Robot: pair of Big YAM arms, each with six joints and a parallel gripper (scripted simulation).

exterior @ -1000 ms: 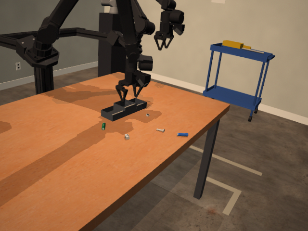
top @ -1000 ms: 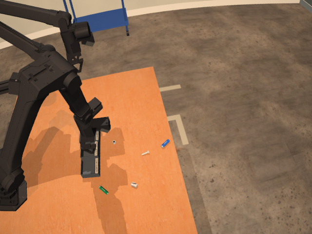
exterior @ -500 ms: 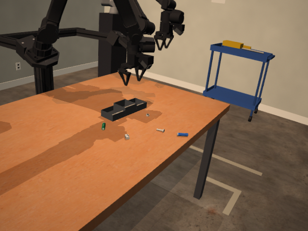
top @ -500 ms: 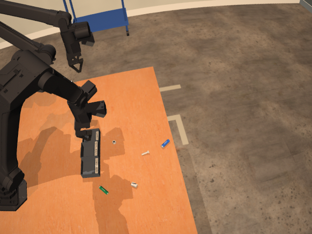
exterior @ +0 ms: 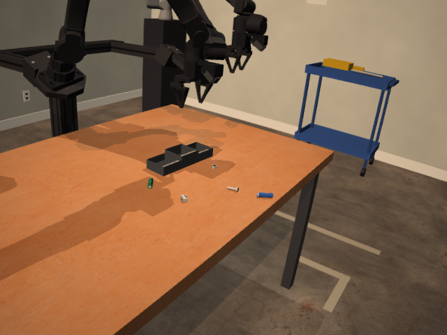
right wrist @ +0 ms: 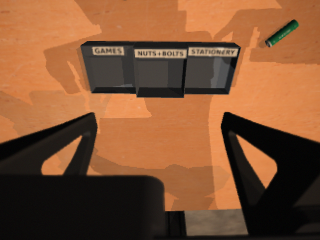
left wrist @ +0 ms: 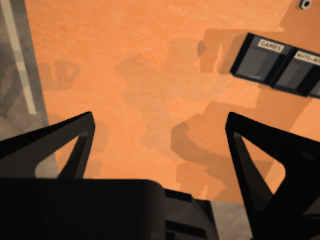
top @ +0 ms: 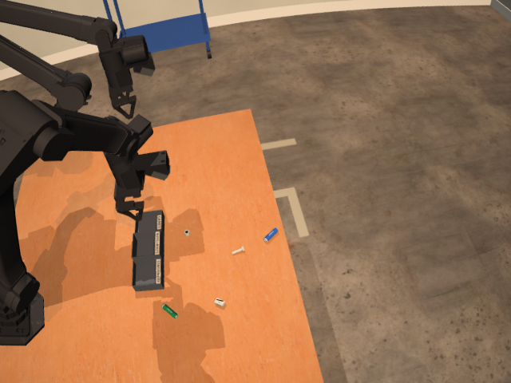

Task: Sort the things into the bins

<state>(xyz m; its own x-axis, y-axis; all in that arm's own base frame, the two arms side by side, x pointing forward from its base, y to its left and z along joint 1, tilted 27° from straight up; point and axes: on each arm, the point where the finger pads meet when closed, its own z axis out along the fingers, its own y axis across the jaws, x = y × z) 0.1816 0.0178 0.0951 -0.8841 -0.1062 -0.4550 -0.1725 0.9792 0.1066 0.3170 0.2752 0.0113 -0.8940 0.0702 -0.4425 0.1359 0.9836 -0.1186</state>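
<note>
My right gripper is now 210 mm above the pencil sharpener, 180 mm to the left of it and 170 mm short of it. From my right hand the other things lie so: bolt: 230 mm ahead, 220 mm below, 20 mm to the right; then green battery: 220 mm below, 200 mm to the right, 40 mm ahead; then nut: 220 mm below, 80 mm ahead, 50 mm to the left.
</note>
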